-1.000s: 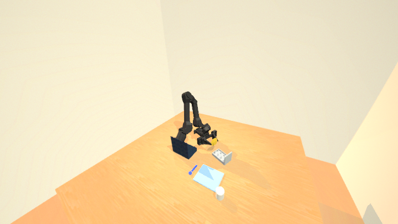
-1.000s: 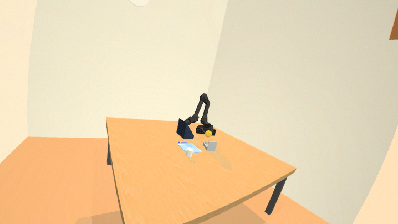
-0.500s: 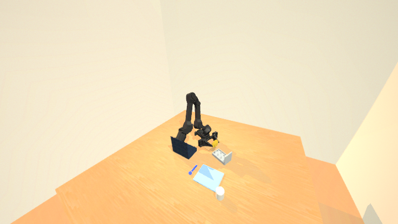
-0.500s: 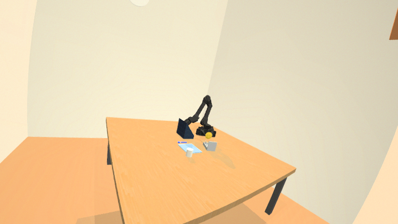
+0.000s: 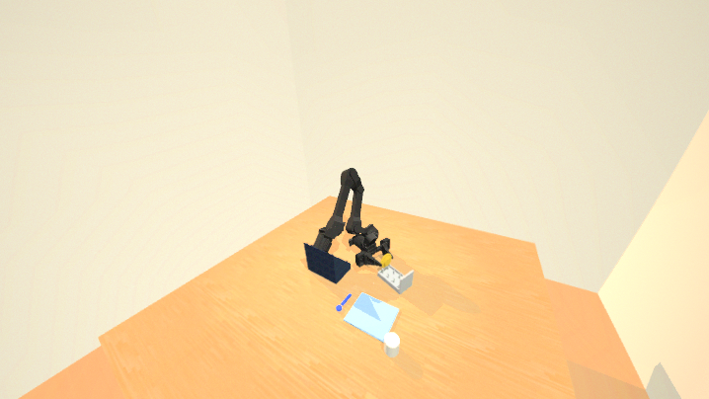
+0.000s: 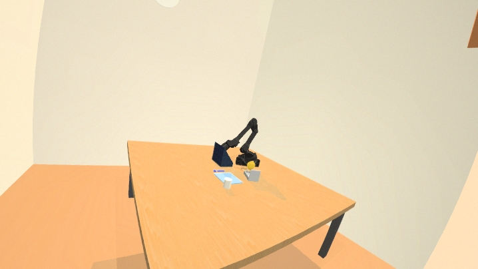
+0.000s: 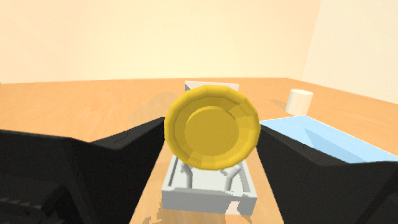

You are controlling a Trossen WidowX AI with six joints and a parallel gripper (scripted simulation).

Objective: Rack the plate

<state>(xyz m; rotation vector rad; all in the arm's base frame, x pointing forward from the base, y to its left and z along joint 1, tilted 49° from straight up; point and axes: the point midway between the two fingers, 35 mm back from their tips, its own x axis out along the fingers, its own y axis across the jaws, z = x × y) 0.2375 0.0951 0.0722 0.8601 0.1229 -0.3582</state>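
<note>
My gripper tip is 5 cm above the dish rack, 4 cm short of it and 2 cm to the left of it. Round my gripper tip: light blue mat (20 cm to the right, 7 cm below, 3 cm ahead); blue spoon (22 cm to the right, 8 cm behind, 7 cm below); yellow plate (1 cm behind).
</note>
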